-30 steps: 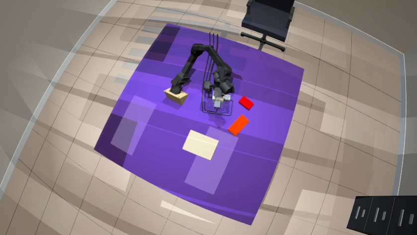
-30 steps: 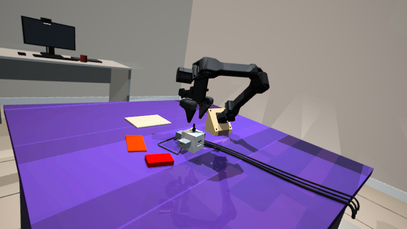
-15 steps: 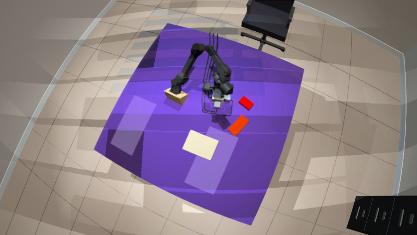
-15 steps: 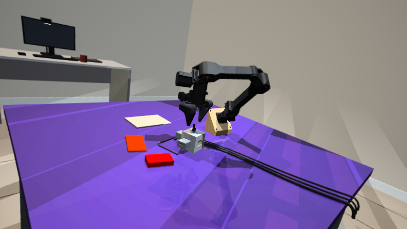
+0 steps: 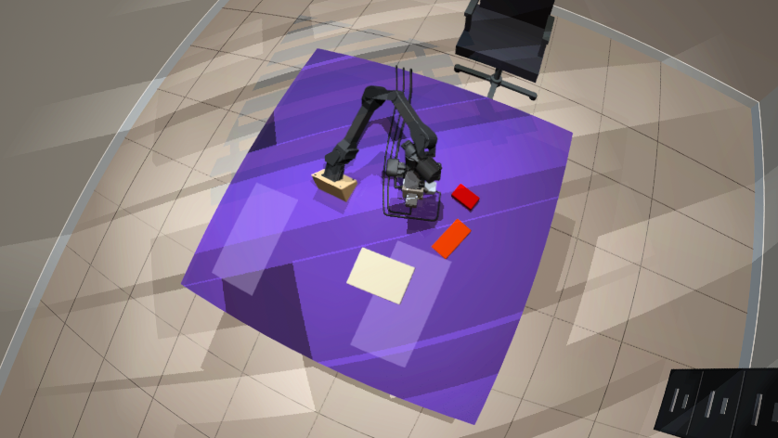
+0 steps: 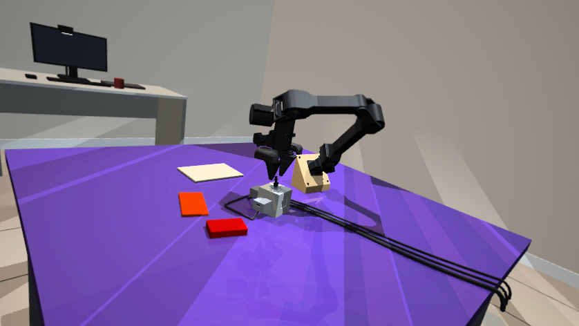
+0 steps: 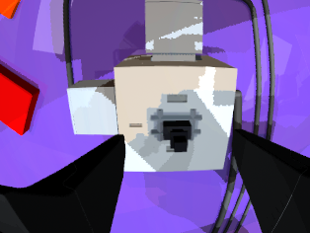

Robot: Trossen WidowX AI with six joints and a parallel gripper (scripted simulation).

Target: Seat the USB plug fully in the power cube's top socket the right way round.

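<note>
The dark USB plug lies 20 mm below my gripper tip. The rest, counted from my gripper tip: cream plate 340 mm to the right, 100 mm below, 60 mm ahead; then orange slab 210 mm ahead, 100 mm to the right, 100 mm below; then red block 190 mm ahead, 100 mm below, 70 mm to the left.
</note>
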